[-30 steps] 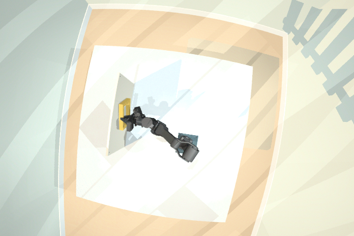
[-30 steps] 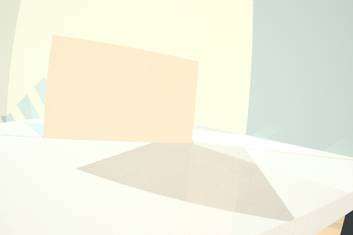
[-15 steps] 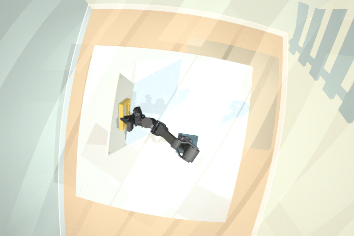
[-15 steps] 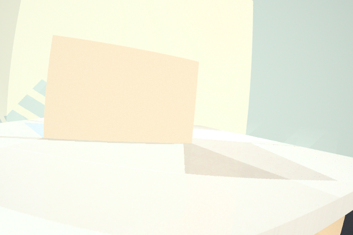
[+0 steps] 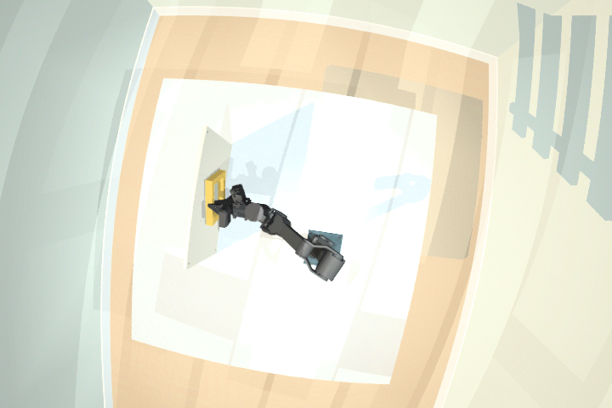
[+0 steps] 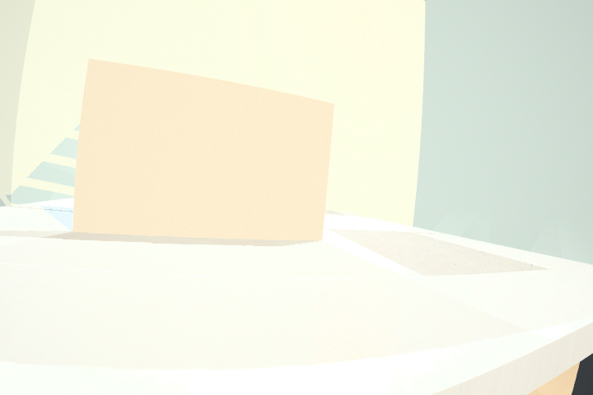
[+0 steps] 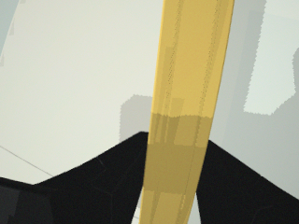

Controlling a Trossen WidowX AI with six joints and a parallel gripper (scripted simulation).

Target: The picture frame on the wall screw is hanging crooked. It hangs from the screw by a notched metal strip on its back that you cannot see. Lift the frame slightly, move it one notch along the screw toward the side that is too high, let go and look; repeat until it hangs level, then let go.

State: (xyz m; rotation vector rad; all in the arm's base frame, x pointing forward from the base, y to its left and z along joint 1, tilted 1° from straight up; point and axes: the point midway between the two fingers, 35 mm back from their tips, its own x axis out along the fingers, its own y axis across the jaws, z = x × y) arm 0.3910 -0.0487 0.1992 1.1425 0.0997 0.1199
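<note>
My gripper tip is now 50 mm above the picture frame, 20 mm to the left of it and 10 mm short of it. Round my gripper tip: grey wall panel (60 mm below, 20 mm ahead, 10 mm to the right).
</note>
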